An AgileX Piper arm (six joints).
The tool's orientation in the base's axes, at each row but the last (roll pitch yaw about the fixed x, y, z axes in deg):
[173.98, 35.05, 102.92]
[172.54, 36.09, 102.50]
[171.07, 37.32, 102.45]
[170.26, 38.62, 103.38]
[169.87, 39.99, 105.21]
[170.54, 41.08, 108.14]
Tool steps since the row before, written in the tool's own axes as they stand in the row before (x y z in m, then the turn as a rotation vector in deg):
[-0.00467, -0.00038, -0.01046, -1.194, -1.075, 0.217]
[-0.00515, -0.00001, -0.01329, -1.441, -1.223, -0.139]
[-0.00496, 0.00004, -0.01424, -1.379, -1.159, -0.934]
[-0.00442, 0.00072, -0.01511, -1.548, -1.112, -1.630]
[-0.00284, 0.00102, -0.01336, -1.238, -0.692, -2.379]
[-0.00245, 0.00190, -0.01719, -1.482, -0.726, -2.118]
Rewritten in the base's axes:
[-0.00191, 0.00174, 0.01117, -0.759, -1.371, 0.417]
[-0.00247, 0.00314, 0.01368, -0.947, -1.415, 0.832]
[-0.00311, 0.00401, 0.01420, -1.120, -0.909, 1.427]
[-0.00317, 0.00533, 0.01449, -1.259, -0.633, 2.074]
[-0.00298, 0.00581, 0.01204, -1.187, 0.173, 2.497]
[-0.00386, 0.00873, 0.01463, -1.067, -0.163, 2.459]

